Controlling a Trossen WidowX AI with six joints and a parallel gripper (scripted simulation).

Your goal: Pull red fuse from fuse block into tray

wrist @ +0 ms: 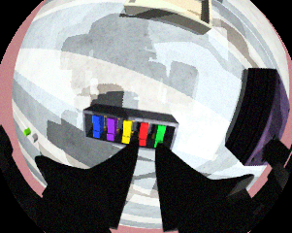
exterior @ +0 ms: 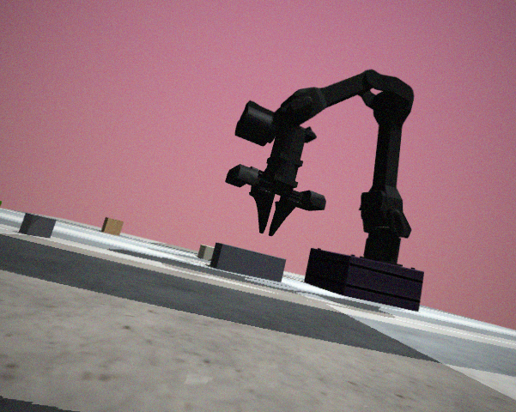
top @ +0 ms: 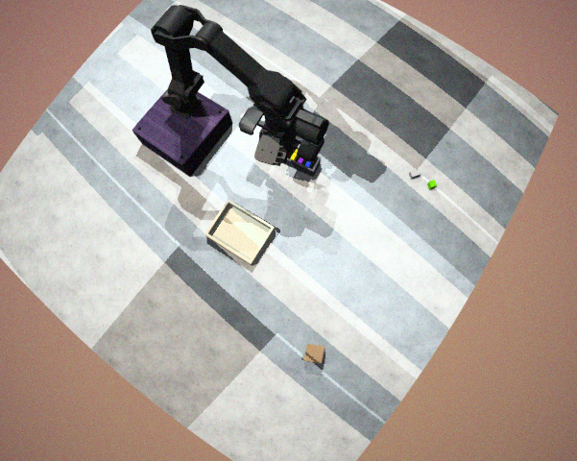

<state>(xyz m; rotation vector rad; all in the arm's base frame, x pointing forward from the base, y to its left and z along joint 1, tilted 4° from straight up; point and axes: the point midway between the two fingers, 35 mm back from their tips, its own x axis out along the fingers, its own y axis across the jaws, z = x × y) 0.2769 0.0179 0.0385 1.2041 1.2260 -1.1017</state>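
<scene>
My gripper tip is now 1 cm to the right of the red fuse and 5 cm above it. From my gripper tip the other things lie so: small green cube 35 cm ahead, 13 cm to the left, 6 cm below; then small dark piece 30 cm ahead, 13 cm to the left, 6 cm below; then cream tray 1 cm ahead, 21 cm to the right, 7 cm below.
</scene>
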